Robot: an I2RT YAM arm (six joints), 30 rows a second.
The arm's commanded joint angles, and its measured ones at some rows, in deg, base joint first. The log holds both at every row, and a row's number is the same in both.
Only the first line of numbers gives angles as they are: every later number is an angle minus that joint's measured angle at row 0.
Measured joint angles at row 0:
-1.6 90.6 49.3 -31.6 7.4 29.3
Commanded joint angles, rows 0 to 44:
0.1 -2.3 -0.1 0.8 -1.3 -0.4
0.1 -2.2 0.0 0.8 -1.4 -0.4
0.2 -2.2 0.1 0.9 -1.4 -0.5
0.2 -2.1 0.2 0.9 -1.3 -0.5
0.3 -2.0 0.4 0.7 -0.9 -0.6
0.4 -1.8 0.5 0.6 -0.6 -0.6
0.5 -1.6 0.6 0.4 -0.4 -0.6
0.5 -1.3 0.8 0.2 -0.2 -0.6
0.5 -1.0 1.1 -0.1 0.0 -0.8
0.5 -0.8 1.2 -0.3 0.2 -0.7
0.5 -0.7 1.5 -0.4 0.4 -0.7
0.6 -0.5 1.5 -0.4 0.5 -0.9
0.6 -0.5 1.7 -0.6 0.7 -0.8
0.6 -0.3 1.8 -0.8 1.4 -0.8
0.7 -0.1 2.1 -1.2 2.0 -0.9
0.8 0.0 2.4 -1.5 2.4 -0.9
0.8 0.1 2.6 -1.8 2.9 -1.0
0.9 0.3 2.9 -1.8 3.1 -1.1
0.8 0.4 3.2 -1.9 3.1 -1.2
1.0 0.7 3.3 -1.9 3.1 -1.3
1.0 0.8 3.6 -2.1 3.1 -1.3
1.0 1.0 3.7 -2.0 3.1 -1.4
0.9 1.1 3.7 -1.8 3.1 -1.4
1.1 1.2 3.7 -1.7 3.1 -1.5
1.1 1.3 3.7 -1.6 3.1 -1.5
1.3 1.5 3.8 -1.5 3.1 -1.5
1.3 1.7 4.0 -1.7 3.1 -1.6
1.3 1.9 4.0 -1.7 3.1 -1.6
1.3 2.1 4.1 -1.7 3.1 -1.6
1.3 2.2 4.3 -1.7 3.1 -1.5
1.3 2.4 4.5 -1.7 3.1 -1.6
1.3 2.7 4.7 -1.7 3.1 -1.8
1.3 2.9 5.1 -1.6 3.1 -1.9
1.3 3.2 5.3 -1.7 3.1 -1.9
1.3 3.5 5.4 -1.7 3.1 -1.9
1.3 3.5 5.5 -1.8 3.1 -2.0
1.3 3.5 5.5 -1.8 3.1 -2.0
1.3 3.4 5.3 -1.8 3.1 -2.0
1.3 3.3 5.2 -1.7 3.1 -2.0
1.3 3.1 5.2 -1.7 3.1 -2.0
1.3 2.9 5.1 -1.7 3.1 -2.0
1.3 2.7 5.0 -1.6 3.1 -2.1
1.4 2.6 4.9 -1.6 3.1 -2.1
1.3 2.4 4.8 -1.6 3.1 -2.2
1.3 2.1 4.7 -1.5 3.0 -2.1
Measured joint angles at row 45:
1.0 3.7 3.7 -0.8 2.1 -2.0
